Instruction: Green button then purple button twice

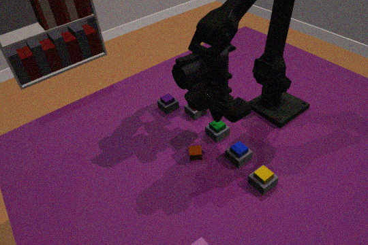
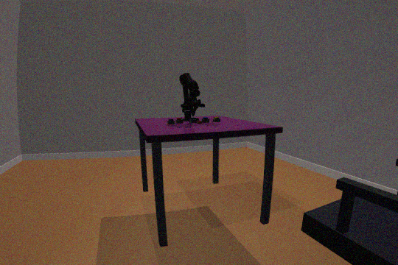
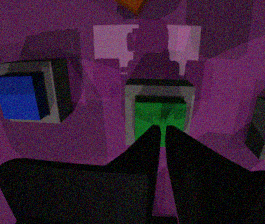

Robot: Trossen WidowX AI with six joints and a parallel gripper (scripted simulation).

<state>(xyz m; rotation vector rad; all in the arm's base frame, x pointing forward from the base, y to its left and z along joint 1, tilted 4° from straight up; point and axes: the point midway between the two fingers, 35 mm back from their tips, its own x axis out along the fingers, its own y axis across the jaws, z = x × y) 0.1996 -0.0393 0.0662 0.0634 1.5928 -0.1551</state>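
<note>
Right now the green button is 20 mm below my gripper tip. From my gripper tip the other things lie so: orange block 90 mm ahead, 40 mm below, 10 mm to the left; then red button 110 mm to the right, 30 mm behind, 20 mm below; then blue button 100 mm to the left, 30 mm ahead, 20 mm below.
</note>
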